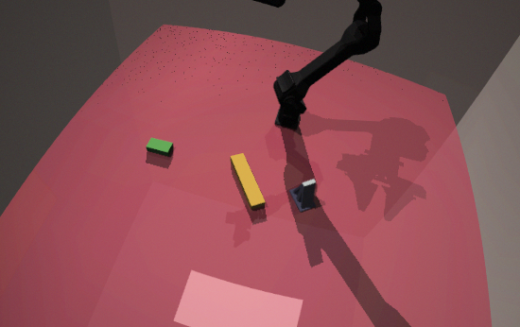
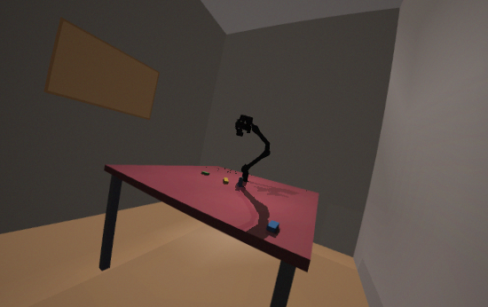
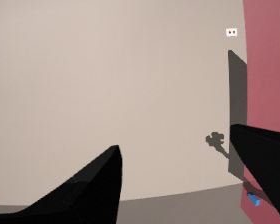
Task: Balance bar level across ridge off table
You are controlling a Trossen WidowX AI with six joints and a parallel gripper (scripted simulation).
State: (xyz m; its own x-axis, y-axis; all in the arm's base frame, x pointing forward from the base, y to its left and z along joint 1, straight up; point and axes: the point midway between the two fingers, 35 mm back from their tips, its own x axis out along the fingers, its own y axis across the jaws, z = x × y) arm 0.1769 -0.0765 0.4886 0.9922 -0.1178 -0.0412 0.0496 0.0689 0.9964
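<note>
The bar lies 480 mm below my gripper tip, 30 mm to the left of it and 30 mm ahead of it. Also, from my gripper tip: blue block: 580 mm to the left, 530 mm ahead, 480 mm below; green block: 480 mm below, 220 mm to the right.
</note>
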